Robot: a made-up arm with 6 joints.
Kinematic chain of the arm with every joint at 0, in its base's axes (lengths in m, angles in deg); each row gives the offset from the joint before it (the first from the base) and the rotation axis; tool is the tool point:
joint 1: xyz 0 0 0.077 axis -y
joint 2: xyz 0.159 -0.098 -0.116 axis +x
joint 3: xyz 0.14 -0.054 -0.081 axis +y
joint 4: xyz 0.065 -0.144 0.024 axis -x
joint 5: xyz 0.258 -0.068 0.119 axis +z
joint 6: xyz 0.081 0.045 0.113 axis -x
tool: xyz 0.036 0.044 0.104
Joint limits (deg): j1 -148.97..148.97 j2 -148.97..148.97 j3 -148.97..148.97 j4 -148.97..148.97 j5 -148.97..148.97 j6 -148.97..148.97
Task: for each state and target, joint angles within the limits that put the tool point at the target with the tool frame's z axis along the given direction. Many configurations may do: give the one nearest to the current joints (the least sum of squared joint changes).
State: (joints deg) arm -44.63 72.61 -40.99 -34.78 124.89 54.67
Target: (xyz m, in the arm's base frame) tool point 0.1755 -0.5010 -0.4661 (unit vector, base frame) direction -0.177 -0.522 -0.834
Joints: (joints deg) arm -17.58 49.37 -87.64 -83.91 141.69 14.28
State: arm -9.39 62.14 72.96 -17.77 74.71 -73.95
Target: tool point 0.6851 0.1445 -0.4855 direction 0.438 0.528 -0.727
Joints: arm -4.77 68.96 73.12 -19.25 68.17 -66.70
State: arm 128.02 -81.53 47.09 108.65 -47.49 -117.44
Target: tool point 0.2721 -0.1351 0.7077 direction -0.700 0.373 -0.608
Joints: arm 84.46 -45.52 43.09 85.24 -85.50 -100.85
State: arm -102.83 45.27 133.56 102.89 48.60 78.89
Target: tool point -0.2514 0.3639 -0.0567 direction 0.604 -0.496 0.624
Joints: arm -108.92 81.50 107.92 57.33 16.60 104.41
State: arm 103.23 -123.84 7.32 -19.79 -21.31 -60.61
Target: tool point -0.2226 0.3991 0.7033 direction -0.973 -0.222 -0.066
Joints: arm 105.45 -148.97 -32.28 -68.09 -19.48 -93.04
